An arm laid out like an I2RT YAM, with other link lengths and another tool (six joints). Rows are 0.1 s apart.
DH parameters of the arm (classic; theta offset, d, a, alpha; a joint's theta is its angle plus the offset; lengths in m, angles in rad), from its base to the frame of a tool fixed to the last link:
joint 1: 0 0.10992 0.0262 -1.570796
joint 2: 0 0 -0.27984 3.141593
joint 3: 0.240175 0 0.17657 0
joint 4: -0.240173 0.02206 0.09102 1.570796
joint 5: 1.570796 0.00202 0 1.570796
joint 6: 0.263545 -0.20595 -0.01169 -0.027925
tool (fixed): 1.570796 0.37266 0 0
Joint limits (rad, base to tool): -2.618..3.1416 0..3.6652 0..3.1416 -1.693..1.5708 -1.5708..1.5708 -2.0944..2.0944
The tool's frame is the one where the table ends.
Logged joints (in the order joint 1, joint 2, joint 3, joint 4, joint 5, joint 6), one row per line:
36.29, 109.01, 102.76, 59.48, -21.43, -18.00
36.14, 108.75, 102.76, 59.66, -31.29, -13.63
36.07, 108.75, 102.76, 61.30, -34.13, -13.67
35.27, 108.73, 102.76, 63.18, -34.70, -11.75
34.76, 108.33, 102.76, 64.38, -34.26, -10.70
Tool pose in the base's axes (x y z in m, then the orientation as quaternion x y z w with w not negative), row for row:
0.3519, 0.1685, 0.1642, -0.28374, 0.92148, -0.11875, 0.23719
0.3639, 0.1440, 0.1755, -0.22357, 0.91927, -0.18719, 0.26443
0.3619, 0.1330, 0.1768, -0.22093, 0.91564, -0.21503, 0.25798
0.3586, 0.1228, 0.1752, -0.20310, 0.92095, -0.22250, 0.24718
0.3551, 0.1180, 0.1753, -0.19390, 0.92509, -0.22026, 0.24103
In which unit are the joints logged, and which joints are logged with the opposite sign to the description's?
The joints are logged in degrees. Opposite sign: joint 4, joint 5.
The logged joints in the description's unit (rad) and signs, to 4 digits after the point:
0.6334, 1.9026, 1.7935, -1.0381, 0.3740, -0.3142
0.6308, 1.8980, 1.7935, -1.0413, 0.5461, -0.2379
0.6295, 1.8980, 1.7935, -1.0699, 0.5957, -0.2386
0.6156, 1.8977, 1.7935, -1.1027, 0.6056, -0.2051
0.6067, 1.8907, 1.7935, -1.1236, 0.5979, -0.1868

